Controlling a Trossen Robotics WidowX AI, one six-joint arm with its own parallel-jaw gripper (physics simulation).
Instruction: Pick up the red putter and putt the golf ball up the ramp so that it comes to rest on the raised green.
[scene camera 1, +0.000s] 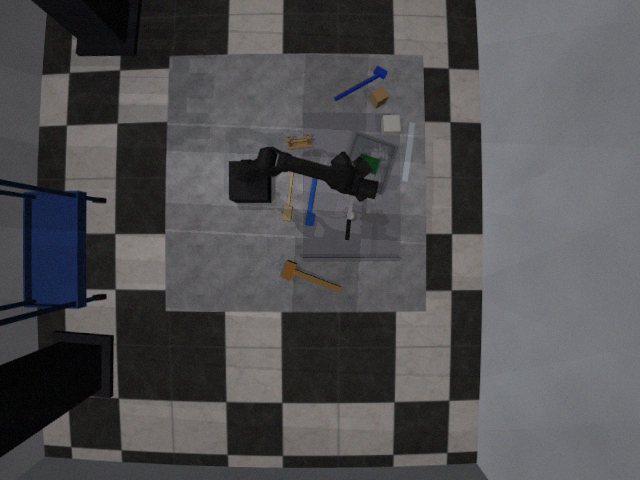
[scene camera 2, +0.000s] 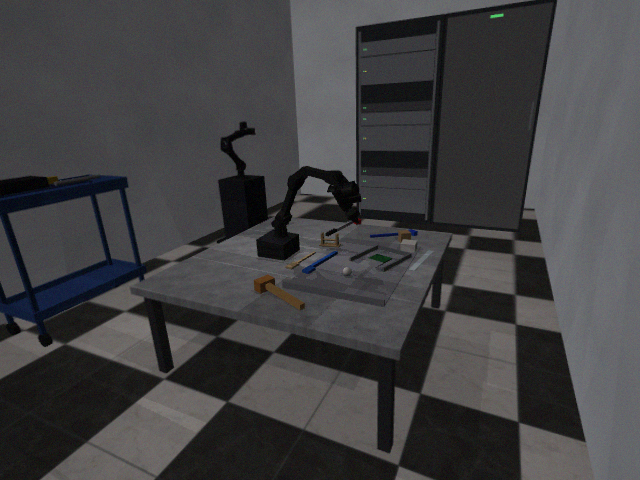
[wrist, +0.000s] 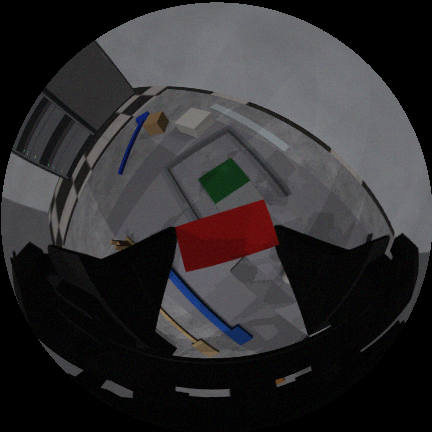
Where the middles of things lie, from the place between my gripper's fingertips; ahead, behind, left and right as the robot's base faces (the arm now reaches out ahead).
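The raised green (wrist: 226, 177) is 9 cm ahead of my hand, 11 cm to the left of it and 23 cm below it. You'd find the blue bar (wrist: 237, 333) 6 cm to the right of my hand, 18 cm behind it and 23 cm below it, and then there's the white cube (wrist: 194, 122), which is 19 cm ahead of my hand, 30 cm to the left and 21 cm below. As for the red putter (wrist: 246, 229), my hand is 12 cm to the left of it.
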